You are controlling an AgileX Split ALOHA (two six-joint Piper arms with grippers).
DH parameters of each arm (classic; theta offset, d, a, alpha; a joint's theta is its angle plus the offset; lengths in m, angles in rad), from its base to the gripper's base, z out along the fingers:
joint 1: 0 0.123 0 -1.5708
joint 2: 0.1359 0 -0.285 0
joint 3: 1.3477 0 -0.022 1.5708
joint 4: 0 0.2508 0 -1.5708
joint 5: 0 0 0.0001 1.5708
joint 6: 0 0.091 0 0
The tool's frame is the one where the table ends.
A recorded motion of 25 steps. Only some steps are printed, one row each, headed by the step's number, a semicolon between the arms.
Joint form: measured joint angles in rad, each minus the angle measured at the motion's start. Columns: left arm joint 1, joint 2, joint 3, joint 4, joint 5, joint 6; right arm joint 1, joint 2, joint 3, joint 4, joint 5, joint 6.
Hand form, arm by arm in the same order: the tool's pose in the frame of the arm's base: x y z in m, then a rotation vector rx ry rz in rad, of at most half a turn. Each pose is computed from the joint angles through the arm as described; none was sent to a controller.
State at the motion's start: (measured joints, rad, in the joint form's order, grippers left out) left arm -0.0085 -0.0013 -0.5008 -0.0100 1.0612 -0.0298; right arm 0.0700 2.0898 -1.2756 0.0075 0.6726 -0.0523
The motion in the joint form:
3: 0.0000 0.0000 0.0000 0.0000 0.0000 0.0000; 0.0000 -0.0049 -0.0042 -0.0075 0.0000 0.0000
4: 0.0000 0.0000 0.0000 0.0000 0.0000 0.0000; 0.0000 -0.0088 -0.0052 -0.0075 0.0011 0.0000
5: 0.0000 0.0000 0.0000 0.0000 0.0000 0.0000; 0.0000 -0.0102 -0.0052 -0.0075 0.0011 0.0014
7: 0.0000 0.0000 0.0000 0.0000 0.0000 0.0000; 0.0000 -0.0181 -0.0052 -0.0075 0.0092 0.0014
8: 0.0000 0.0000 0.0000 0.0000 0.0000 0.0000; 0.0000 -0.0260 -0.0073 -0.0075 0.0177 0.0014
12: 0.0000 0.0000 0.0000 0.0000 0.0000 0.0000; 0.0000 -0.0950 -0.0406 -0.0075 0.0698 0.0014
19: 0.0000 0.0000 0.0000 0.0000 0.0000 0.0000; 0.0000 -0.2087 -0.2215 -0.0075 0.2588 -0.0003
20: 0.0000 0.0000 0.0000 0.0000 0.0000 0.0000; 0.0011 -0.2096 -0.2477 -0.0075 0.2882 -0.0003
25: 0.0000 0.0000 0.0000 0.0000 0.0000 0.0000; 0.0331 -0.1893 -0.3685 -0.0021 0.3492 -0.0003
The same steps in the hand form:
3: -0.0052 -0.0008 0.2775 -0.0213 2.0427 -0.0359; 0.3911 0.0274 0.1119 -0.1810 2.9558 0.0024
4: -0.0052 -0.0008 0.2775 -0.0213 2.0427 -0.0359; 0.3913 0.0274 0.1137 -0.1807 2.9520 0.0024
5: -0.0052 -0.0008 0.2775 -0.0213 2.0427 -0.0359; 0.3913 0.0274 0.1142 -0.1786 2.9507 0.0026
7: -0.0052 -0.0008 0.2775 -0.0213 2.0427 -0.0359; 0.3906 0.0274 0.1172 -0.1786 2.9509 0.0026
8: -0.0052 -0.0008 0.2775 -0.0213 2.0427 -0.0359; 0.3904 0.0274 0.1206 -0.1785 2.9494 0.0026
12: -0.0052 -0.0008 0.2775 -0.0213 2.0427 -0.0359; 0.3921 0.0275 0.1544 -0.1755 2.8993 0.0033
19: -0.0052 -0.0008 0.2775 -0.0213 2.0427 -0.0359; 0.3988 0.0280 0.2420 -0.1715 2.7938 0.0042
20: -0.0052 -0.0008 0.2775 -0.0213 2.0427 -0.0359; 0.3996 0.0285 0.2488 -0.1732 2.7960 0.0044
25: -0.0052 -0.0008 0.2775 -0.0213 2.0427 -0.0359; 0.4103 0.0429 0.2726 -0.2121 2.7538 0.0205

